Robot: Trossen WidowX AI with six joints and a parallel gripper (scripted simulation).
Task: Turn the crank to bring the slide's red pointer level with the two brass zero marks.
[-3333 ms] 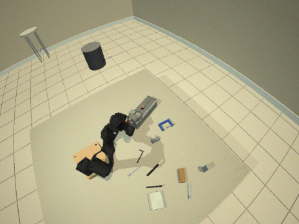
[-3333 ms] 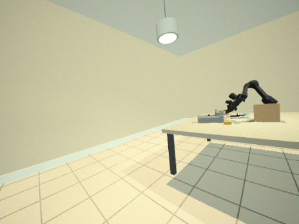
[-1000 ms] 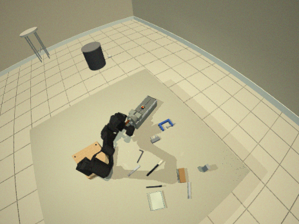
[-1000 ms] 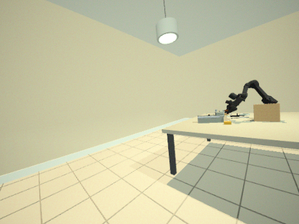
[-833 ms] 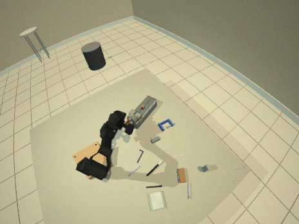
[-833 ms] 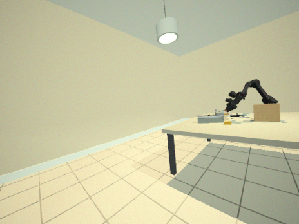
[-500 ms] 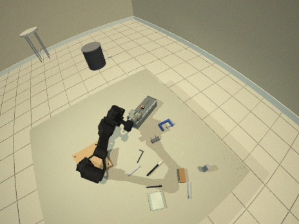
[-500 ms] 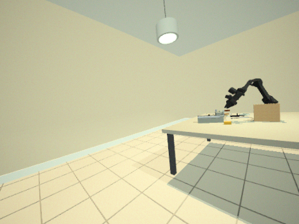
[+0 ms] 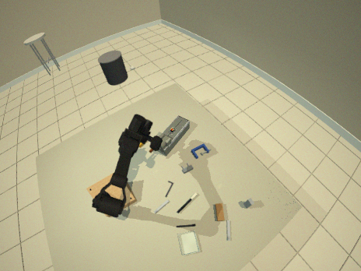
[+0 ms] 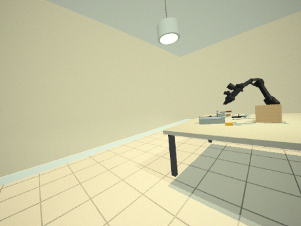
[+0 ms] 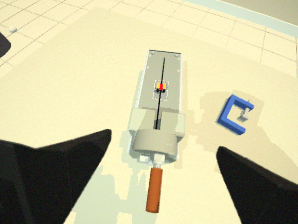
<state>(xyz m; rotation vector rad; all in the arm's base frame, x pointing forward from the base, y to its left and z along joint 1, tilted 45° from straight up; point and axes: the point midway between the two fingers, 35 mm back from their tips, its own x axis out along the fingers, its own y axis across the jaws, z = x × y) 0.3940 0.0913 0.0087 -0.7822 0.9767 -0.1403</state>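
The brown crank handle lies 4 cm behind my gripper tip, 1 cm to the right of it and 8 cm below it. Round my gripper tip: red pointer (13 cm ahead, 4 cm to the left, 12 cm below); grey clamp (6 cm ahead, 18 cm to the right, 19 cm below); orange block (5 cm behind, 15 cm to the left, 19 cm below).
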